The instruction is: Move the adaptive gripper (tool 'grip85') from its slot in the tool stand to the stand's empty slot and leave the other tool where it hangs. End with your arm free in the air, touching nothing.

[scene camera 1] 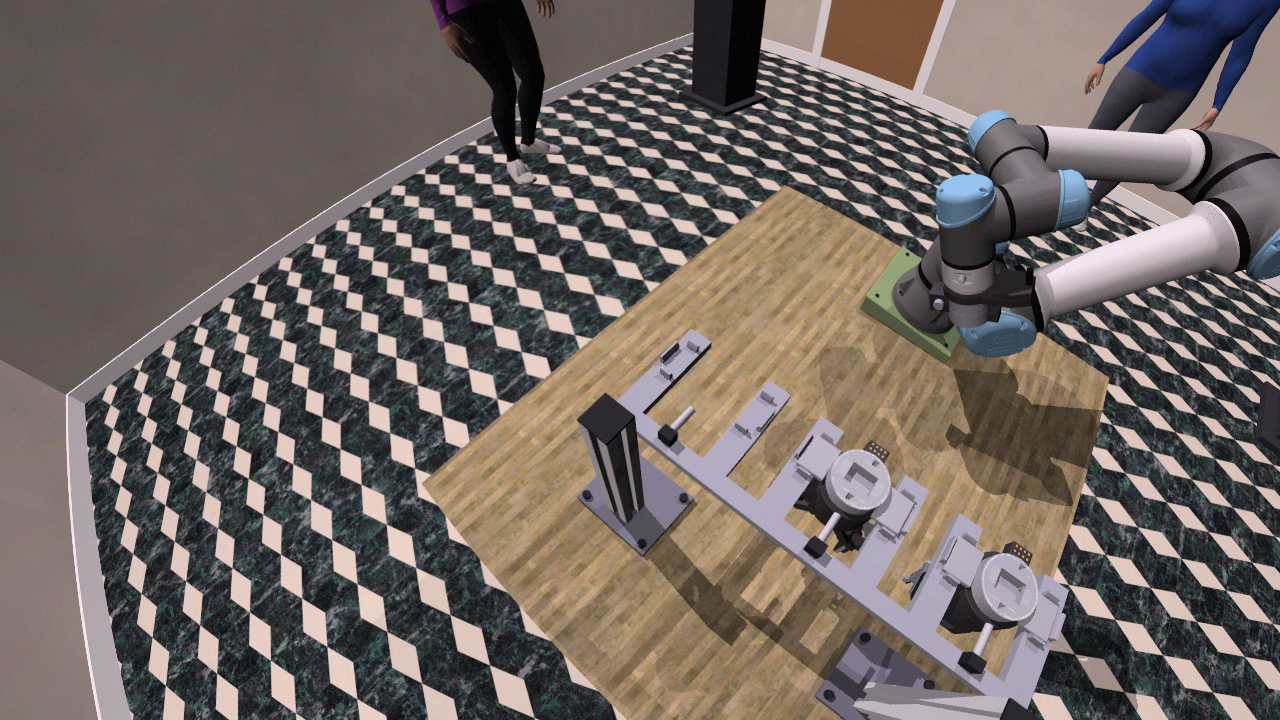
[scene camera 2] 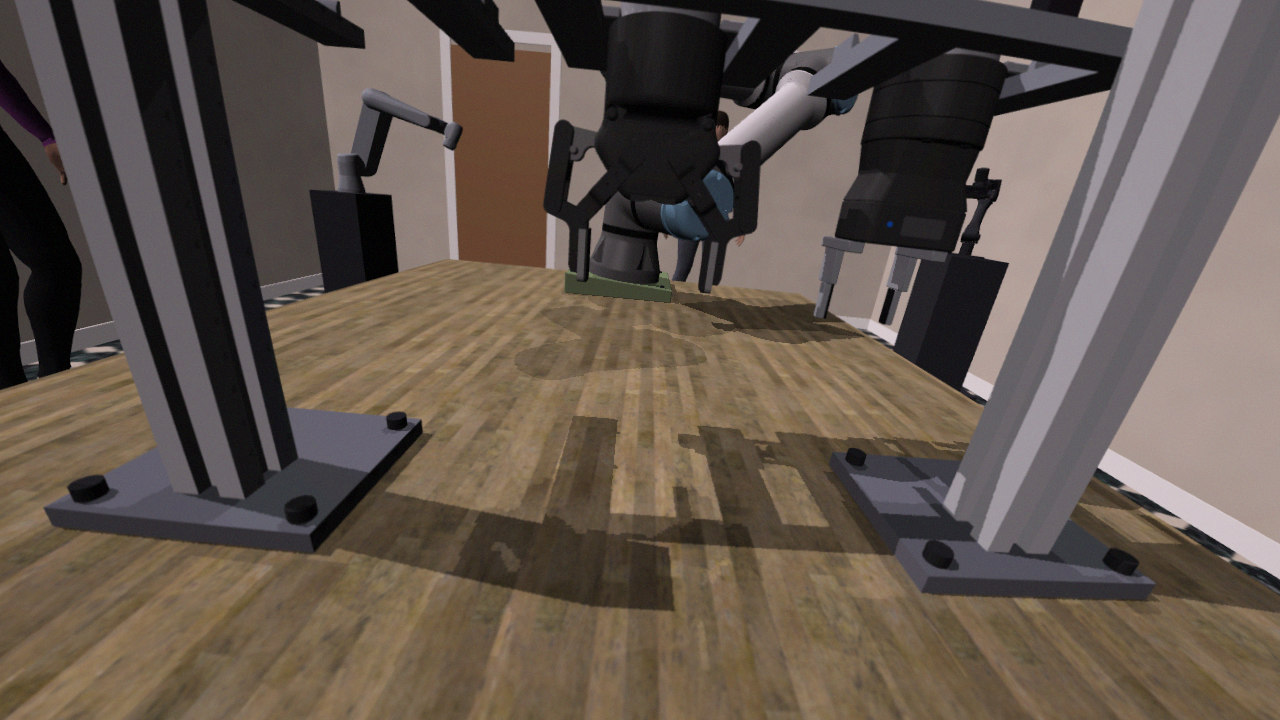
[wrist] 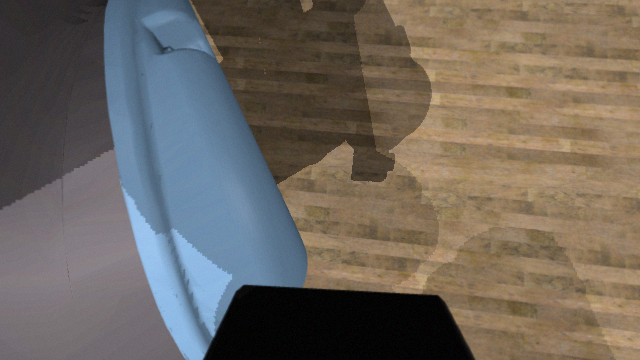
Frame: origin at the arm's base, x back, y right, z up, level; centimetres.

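Seen in the pictures: arm's base, origin of the base link: [scene camera 1: 924, 304] [scene camera 2: 623, 274].
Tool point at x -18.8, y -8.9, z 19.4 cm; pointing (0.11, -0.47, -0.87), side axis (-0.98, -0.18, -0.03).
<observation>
Pixels of each thing's top centre, then the offset from my tool point to it. "spot": a spot on its surface instead.
- right prong, surface spot: [scene camera 1: 731, 452] spot: dx -45.8, dy +9.1, dz +5.5 cm
- stand's left post, surface spot: [scene camera 2: 205, 268] spot: dx -54.2, dy +16.8, dz -9.2 cm
- right post, surface spot: [scene camera 2: 1074, 313] spot: dx -48.0, dy -24.7, dz -7.4 cm
The adaptive gripper [scene camera 2: 646, 268], black with linked fingers, hangs upright in the middle slot of the tool stand [scene camera 1: 769, 519]; its fingers are apart with nothing between them. Its round coupling plate [scene camera 1: 835, 490] faces up. The parallel gripper [scene camera 2: 854, 309] hangs in the right slot, fingers apart and empty; its coupling plate [scene camera 1: 982, 595] also faces up. The left slot is empty between its left prong [scene camera 1: 644, 391] and right prong [scene camera 1: 731, 452]. The arm's bare tool end [scene camera 1: 971, 308] carries no gripper and is in the air, well apart from the stand, toward the robot base.
The stand's left post [scene camera 1: 626, 474] [scene camera 2: 205, 268] and right post [scene camera 2: 1074, 313] stand on bolted plates. Upright pins with black blocks stick out near the slots. The arm's green base plate [scene camera 1: 881, 308] [scene camera 2: 617, 288] is at the table's far side. A blue arm joint [wrist: 215, 150] fills the left of the wrist view.
</observation>
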